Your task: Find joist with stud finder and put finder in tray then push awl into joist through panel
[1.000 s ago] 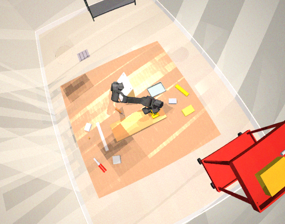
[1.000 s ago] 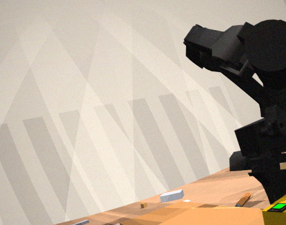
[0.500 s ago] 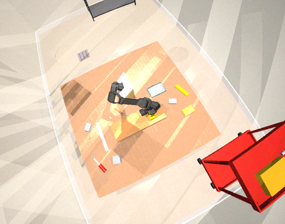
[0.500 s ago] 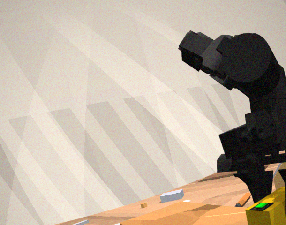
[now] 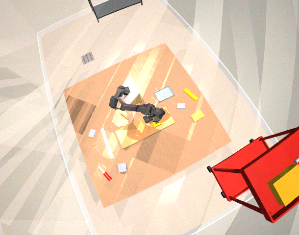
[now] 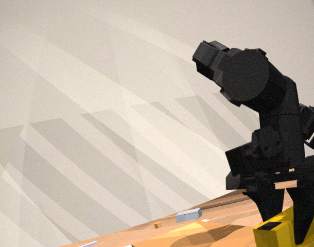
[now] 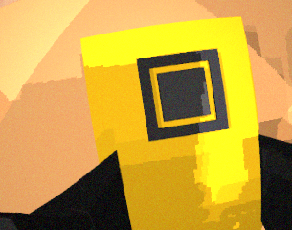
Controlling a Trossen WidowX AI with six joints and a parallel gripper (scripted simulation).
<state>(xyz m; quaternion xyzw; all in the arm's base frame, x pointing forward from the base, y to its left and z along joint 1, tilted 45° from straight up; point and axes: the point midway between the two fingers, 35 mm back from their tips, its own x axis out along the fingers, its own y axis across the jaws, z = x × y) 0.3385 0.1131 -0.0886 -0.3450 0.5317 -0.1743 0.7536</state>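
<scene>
Now: gripper tip 24 cm past the grey tray, 18 cm to the right of it and 5 cm above it. From my gripper tip the other things lie so: yellow block: 9 cm ahead, 38 cm to the left, 5 cm below; then yellow stud finder: 1 cm ahead, 2 cm above; then awl: 14 cm behind, 24 cm to the right, 6 cm below.
</scene>
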